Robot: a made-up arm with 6 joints.
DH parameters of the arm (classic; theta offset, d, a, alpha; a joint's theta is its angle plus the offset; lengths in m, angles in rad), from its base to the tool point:
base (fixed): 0.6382 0 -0.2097 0
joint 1: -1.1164 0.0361 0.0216 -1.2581
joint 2: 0 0.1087 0.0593 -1.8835
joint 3: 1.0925 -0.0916 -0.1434 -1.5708
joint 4: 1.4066 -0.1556 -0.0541 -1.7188
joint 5: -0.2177 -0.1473 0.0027 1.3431
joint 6: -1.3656 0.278 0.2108 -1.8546
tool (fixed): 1.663 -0.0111 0 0
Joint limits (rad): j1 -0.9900..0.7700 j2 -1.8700..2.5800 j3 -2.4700..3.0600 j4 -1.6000..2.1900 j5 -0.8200..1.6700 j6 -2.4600..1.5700
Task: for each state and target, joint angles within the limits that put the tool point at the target. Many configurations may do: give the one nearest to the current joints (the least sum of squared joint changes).
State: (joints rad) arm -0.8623 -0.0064 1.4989 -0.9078 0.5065 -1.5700
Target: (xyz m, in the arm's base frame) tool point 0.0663 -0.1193 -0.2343
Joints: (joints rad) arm -0.7927 0.3321 1.6001 -0.1503 -0.1644 -1.3514
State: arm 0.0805 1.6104 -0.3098 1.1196 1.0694 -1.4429
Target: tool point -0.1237 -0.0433 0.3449
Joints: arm 0.2807 0.9335 -0.3421 1.3708 1.2910 -1.6250
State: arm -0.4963 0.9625 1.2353 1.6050 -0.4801 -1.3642
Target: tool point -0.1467 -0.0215 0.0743
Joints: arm -0.7027 0.7573 1.4326 1.0657 -0.0117 -1.7556
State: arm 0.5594 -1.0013 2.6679 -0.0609 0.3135 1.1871
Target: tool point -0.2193 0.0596 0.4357
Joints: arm 0.3887 -0.8678 2.2512 0.5901 0.4103 1.0192
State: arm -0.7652 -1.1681 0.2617 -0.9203 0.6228 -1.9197
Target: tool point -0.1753 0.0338 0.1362
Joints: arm -0.4733 -0.8004 -0.0231 -0.8748 1.4873 -1.8784
